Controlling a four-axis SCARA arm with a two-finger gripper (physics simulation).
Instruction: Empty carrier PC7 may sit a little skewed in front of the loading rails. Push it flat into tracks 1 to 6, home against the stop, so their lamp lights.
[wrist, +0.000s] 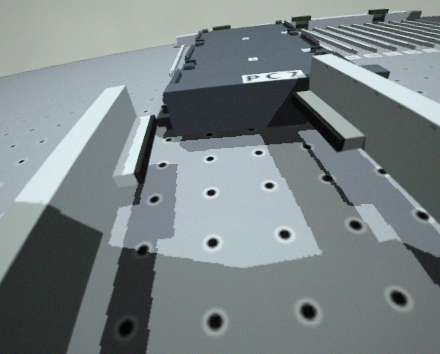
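The dark grey carrier PC7 (240, 57) lies flat on the deck ahead in the wrist view, its white label on the near end. Its far end is close to the pale stop wall at the back, but contact there cannot be made out. Its body hides the tracks under it; it looks slightly skewed. My gripper (222, 91) is shut with nothing held, and its fingers stand a fixed gap apart. The finger pads reach close to the carrier's near end, one near each lower corner; whether they touch is unclear. A dark green lamp block (221, 27) behind the carrier looks unlit.
Pale parallel rails (370, 37) run on the right of the carrier, with white marks at their near ends. More dark green blocks (301, 20) (378, 12) stand along the back wall. A thin pale rail (177, 61) shows along the carrier's left side. The deck (240, 210) has rows of holes.
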